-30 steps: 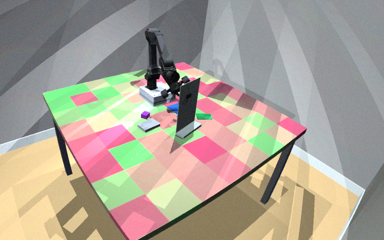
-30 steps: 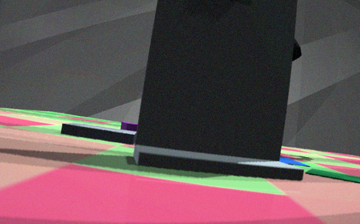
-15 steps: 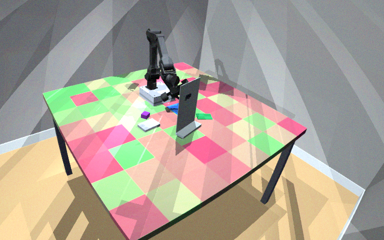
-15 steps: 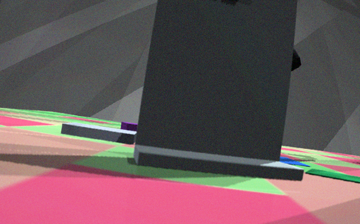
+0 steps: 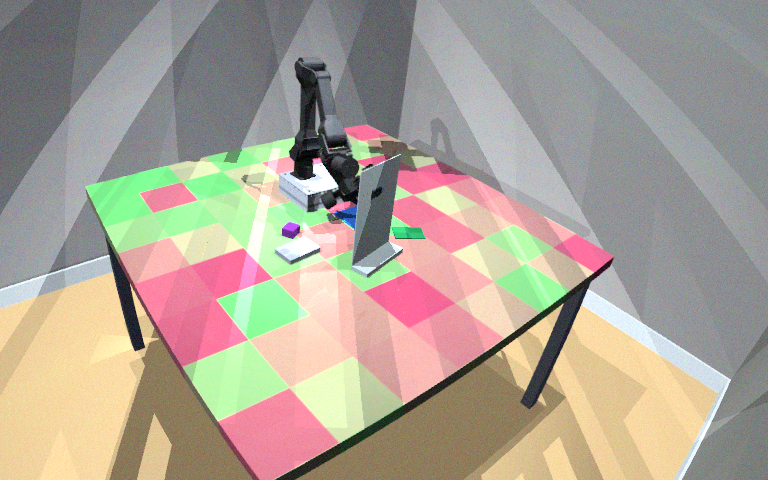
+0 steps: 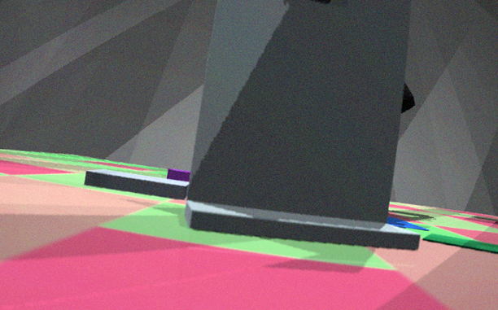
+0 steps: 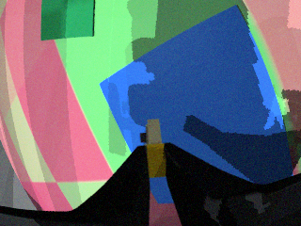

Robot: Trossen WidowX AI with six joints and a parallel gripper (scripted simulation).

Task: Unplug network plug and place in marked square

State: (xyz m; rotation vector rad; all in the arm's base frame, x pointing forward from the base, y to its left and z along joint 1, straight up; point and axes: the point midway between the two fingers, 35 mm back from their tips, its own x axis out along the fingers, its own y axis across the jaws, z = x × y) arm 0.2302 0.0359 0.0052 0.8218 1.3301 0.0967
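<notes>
Now: the blue marked square 4 cm below my gripper tip and 1 cm behind it. Also, from my gripper tip: grey panel 18 cm ahead, 13 cm to the right, 9 cm above; then flat green patch 15 cm ahead, 5 cm to the left, 4 cm below; then network plug right at my gripper tip.
</notes>
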